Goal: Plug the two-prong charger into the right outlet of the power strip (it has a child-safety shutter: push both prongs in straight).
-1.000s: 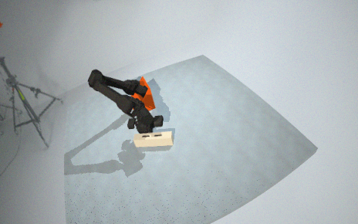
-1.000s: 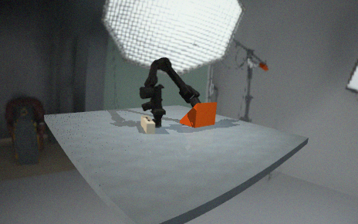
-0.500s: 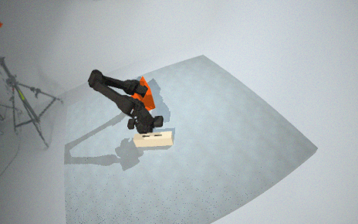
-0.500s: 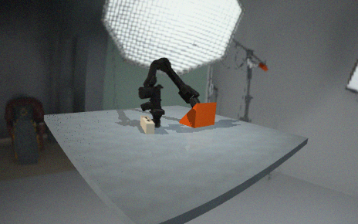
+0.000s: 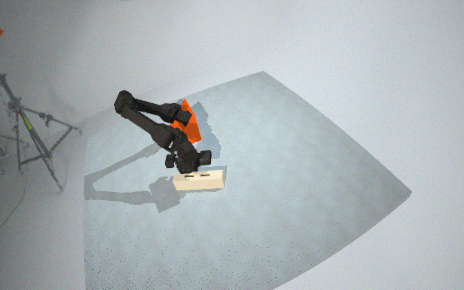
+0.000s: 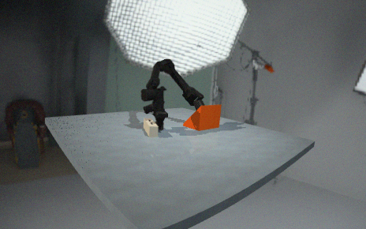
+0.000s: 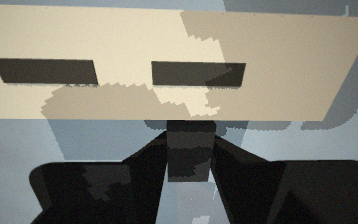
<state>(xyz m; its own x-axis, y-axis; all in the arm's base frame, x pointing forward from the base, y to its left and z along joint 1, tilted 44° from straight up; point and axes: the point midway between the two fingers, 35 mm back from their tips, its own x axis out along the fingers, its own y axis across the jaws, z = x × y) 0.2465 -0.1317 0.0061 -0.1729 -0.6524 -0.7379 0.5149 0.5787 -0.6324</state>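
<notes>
Now: gripper tip 2 cm short of the dark two-prong charger, 1 cm to the left of it and 1 cm below it.
</notes>
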